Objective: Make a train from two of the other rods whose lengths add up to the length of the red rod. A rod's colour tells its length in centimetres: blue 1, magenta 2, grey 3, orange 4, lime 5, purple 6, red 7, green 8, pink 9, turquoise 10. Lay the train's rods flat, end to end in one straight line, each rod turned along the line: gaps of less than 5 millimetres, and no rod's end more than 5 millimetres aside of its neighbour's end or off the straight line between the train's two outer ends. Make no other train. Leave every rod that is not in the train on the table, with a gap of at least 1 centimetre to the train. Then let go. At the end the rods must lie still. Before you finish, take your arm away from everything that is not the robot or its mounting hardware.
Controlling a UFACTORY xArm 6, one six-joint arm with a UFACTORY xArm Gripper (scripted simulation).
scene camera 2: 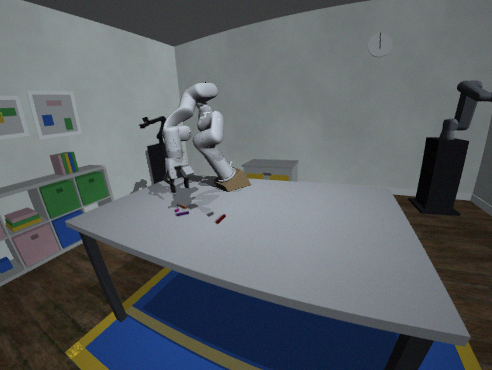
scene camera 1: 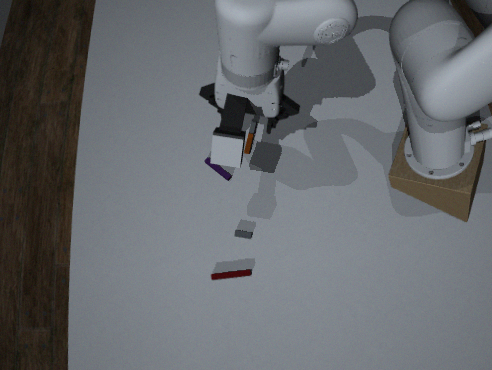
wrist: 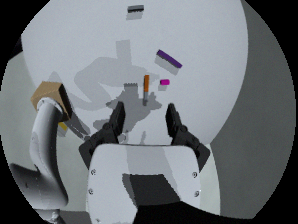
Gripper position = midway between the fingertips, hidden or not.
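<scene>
Scene camera 1 shows me my gripper [scene camera 1: 249, 122]. In the wrist view I find my gripper as well [wrist: 145, 109].
</scene>
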